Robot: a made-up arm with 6 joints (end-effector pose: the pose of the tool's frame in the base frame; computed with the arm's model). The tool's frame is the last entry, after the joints. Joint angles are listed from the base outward.
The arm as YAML. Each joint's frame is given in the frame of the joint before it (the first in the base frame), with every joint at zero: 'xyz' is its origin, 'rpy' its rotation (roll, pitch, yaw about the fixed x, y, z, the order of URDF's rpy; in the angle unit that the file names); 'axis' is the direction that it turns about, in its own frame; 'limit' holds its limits. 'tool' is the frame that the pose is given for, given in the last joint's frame.
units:
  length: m
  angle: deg
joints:
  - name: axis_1
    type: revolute
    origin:
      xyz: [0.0, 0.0, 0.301]
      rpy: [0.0, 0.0, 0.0]
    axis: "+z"
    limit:
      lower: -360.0
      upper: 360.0
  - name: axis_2
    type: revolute
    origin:
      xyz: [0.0, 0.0, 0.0]
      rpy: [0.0, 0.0, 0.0]
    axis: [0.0, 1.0, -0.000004]
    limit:
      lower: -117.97
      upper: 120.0
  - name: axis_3
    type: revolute
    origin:
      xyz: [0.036, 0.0, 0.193]
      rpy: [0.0, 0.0, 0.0]
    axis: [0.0, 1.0, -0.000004]
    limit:
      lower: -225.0
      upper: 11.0
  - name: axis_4
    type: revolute
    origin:
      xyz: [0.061, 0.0, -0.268]
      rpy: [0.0, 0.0, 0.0]
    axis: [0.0, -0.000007, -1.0]
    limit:
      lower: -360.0
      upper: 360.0
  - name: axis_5
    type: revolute
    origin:
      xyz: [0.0, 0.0, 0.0]
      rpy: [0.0, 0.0, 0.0]
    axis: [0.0, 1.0, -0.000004]
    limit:
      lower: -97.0
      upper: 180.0
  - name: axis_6
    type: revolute
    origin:
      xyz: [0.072, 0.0, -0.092]
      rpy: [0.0, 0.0, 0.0]
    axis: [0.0, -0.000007, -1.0]
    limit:
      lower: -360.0
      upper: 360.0
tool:
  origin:
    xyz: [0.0, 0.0, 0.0]
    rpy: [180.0, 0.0, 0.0]
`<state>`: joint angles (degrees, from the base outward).
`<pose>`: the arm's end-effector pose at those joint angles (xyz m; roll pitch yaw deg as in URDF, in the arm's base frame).
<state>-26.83 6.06 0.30 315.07 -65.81 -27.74</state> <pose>0.1879 -0.0053 0.2349 144.80 -54.13 61.42</pose>
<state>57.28 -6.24 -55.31 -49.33 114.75 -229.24</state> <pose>0.2173 0.1787 0.3448 167.01 -70.77 -62.34</pose>
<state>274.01 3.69 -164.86 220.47 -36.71 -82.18</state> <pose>0.0847 -0.1627 0.7660 -49.91 18.14 -131.93</pose>
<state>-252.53 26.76 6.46 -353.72 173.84 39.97</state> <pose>-0.0089 -0.0013 0.3139 -15.34 -22.62 -35.56</pose>
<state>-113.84 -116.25 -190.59 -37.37 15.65 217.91</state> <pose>0.1994 0.3844 -0.0547 -167.17 -65.41 62.42</pose>
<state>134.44 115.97 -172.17 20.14 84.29 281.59</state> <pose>-0.3270 0.2920 -0.0251 -147.80 -10.64 -157.31</pose>
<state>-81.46 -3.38 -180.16 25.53 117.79 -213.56</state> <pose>0.0563 -0.0415 0.7867 -128.41 47.96 -177.17</pose>
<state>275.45 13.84 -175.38 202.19 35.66 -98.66</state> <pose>0.0160 -0.1485 0.8626 17.29 9.53 -161.72</pose>
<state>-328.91 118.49 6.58 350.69 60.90 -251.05</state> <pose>-0.1369 -0.0911 0.3799 -3.50 9.25 -45.20</pose>
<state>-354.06 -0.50 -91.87 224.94 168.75 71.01</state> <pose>0.2261 -0.0394 0.6258 -77.34 -63.60 92.53</pose>
